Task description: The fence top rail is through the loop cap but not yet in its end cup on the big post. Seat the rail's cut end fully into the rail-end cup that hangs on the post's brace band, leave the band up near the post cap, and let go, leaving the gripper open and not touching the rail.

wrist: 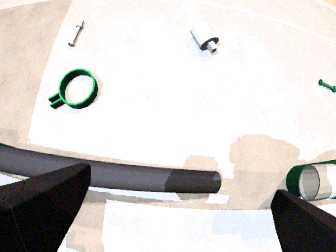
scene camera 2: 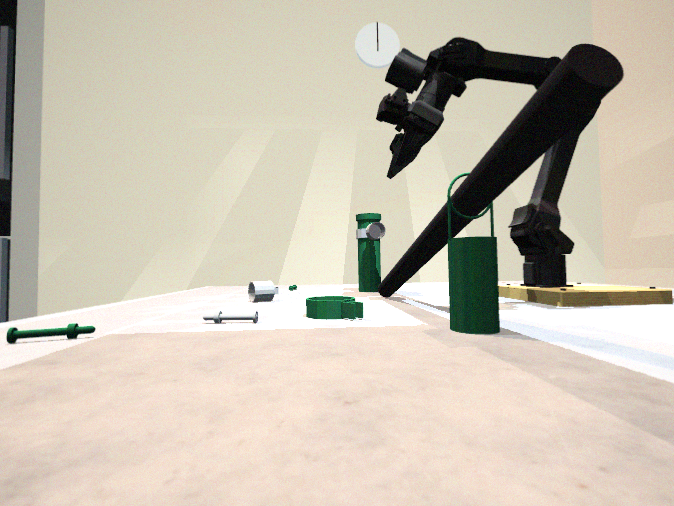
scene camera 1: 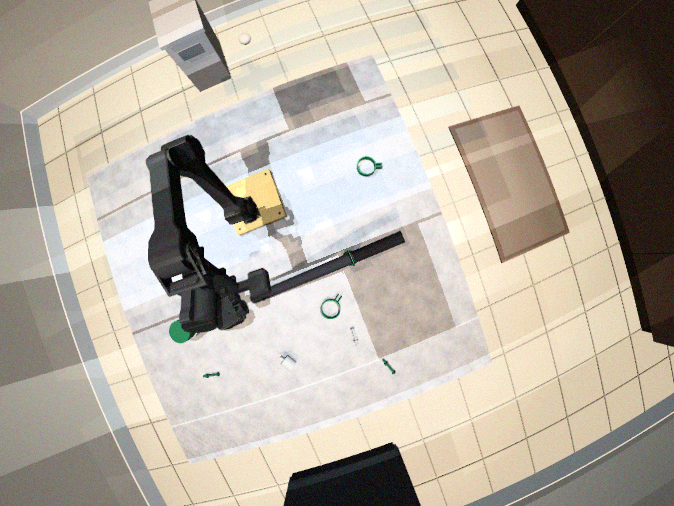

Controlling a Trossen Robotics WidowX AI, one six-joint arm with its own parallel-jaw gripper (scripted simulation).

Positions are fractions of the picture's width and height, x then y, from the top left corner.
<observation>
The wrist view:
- my gripper: 0.56, 0.75
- green band: 0.17, 0.39
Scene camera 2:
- my gripper: 0.58, 0.34
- dark top rail: 0.87, 0.15
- green band: 0.48, 0.61
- green bolt: 0.11, 0.66
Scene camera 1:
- my gripper: 0.37, 0.60
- dark top rail: 0.51, 0.52
</observation>
